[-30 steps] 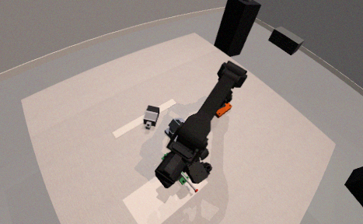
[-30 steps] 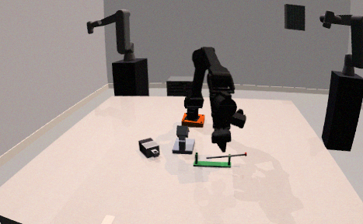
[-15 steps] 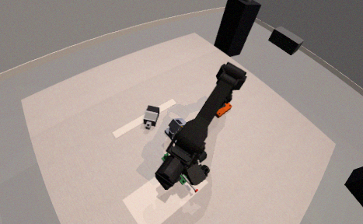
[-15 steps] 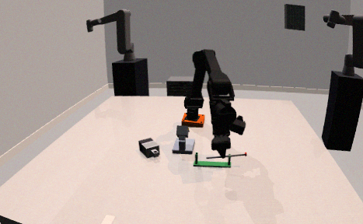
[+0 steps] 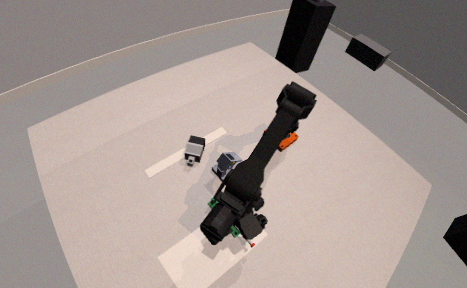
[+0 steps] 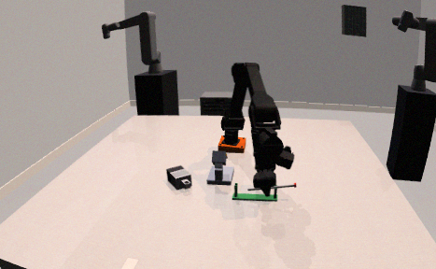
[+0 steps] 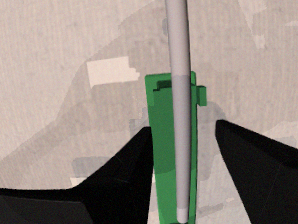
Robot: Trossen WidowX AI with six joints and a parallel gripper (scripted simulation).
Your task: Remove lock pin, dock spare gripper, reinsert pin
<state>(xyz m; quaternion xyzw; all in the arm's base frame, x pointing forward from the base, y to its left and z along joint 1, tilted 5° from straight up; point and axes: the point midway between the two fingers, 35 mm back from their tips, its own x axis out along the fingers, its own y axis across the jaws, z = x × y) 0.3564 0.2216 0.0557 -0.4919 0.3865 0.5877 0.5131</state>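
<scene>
Right now the green pin rest is 40 mm to the right of my gripper tip. Also, from my gripper tip: spare gripper: 10 mm behind, 290 mm to the right; then grey mount: 80 mm behind, 180 mm to the right, 30 mm above.
</scene>
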